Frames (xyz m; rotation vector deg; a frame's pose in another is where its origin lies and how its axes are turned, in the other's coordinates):
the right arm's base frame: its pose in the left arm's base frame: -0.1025 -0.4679 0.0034 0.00 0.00 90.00
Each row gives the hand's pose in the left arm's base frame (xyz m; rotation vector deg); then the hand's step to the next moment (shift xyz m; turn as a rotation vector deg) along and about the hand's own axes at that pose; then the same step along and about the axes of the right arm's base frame.
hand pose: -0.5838 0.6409 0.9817 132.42 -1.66 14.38
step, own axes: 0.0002 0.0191 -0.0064 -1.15 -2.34 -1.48
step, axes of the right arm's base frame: -0.0084 0.0028 0.0181 2.61 1.15 -0.92
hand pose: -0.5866 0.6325 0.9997 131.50 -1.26 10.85
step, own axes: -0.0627 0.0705 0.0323 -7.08 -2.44 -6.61
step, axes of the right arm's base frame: -0.0739 0.0632 0.0219 6.22 7.67 1.52
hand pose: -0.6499 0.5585 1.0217 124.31 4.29 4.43
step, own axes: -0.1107 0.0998 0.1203 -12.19 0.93 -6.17
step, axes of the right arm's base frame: -0.1643 0.0977 0.0115 3.53 12.64 3.91
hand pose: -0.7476 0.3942 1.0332 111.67 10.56 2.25
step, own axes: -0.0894 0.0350 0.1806 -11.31 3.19 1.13
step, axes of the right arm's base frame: -0.1920 0.0637 -0.0304 -3.87 10.68 3.20
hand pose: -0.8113 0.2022 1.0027 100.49 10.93 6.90
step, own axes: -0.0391 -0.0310 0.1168 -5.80 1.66 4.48
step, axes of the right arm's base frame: -0.1145 0.0184 -0.0517 -5.75 4.75 0.92
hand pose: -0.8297 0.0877 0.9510 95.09 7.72 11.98
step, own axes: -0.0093 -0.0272 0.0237 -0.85 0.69 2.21
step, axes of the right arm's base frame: -0.0223 0.0030 -0.0297 -2.40 0.38 0.44
